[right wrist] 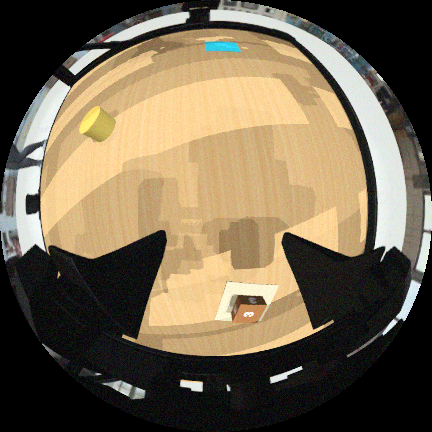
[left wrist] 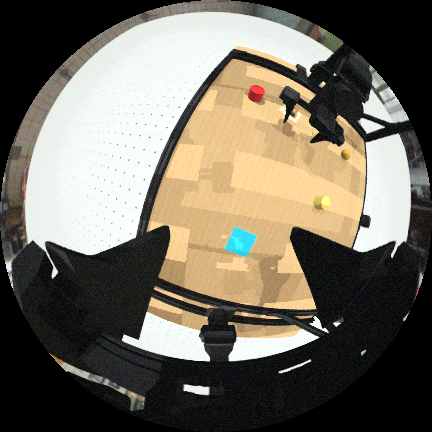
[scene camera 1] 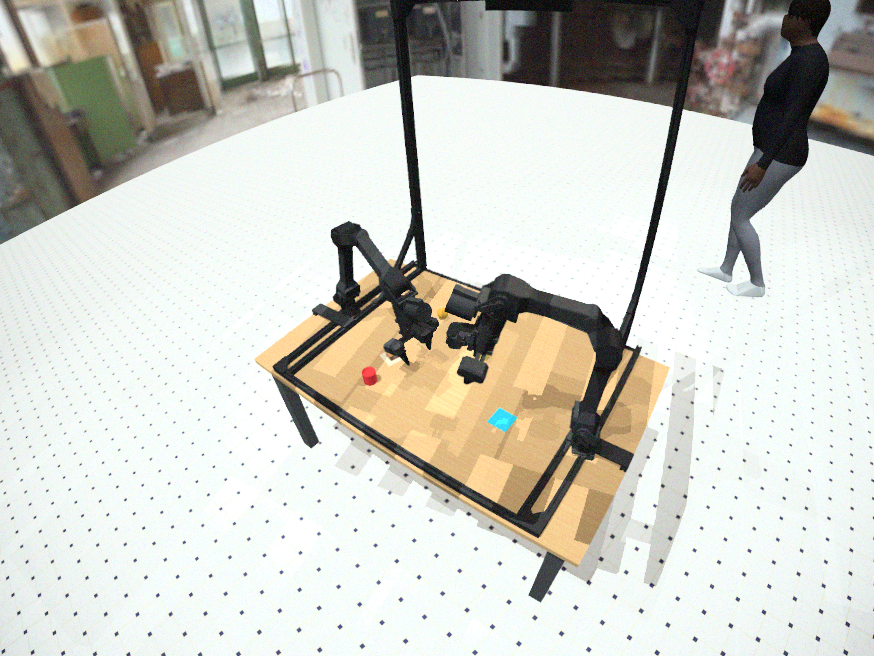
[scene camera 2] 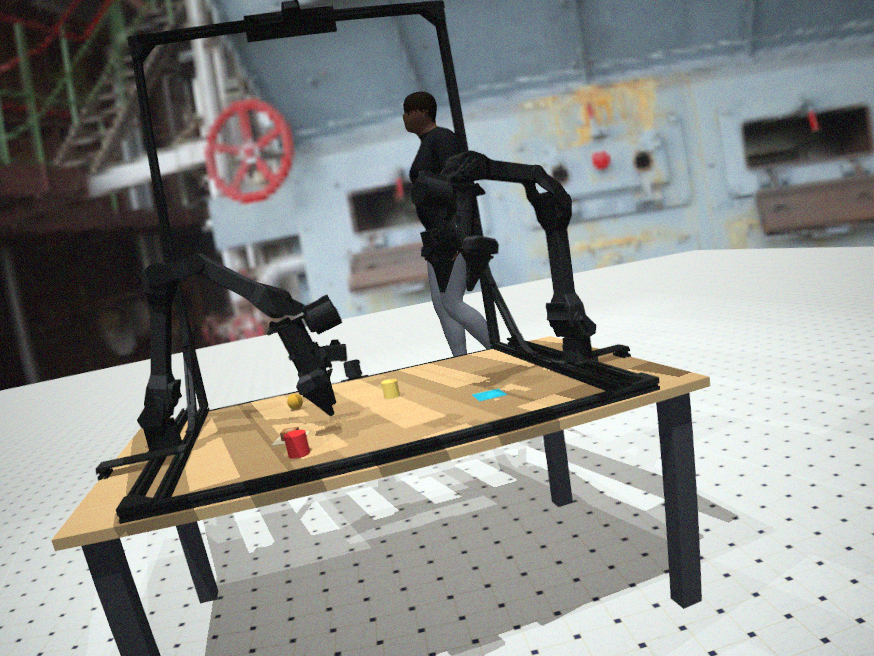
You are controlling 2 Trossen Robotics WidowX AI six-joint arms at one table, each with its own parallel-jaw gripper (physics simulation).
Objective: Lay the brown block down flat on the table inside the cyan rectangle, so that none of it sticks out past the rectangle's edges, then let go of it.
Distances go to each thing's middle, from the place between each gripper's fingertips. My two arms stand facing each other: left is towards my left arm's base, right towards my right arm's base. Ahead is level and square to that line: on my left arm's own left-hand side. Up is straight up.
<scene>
The yellow cylinder [right wrist: 97, 124] lies 250 mm behind my left hand, 140 mm to the right of it and 220 mm below it. From my left hand the other things lie so: pale patch [right wrist: 232, 288]: 70 mm behind, 380 mm to the right, 240 mm below.
I see the pale patch 100 mm to the right of my right hand, 40 mm below it and 30 mm ahead of it. The rest, counted from my right hand: yellow cylinder: 150 mm behind, 140 mm to the left, 20 mm below.
</scene>
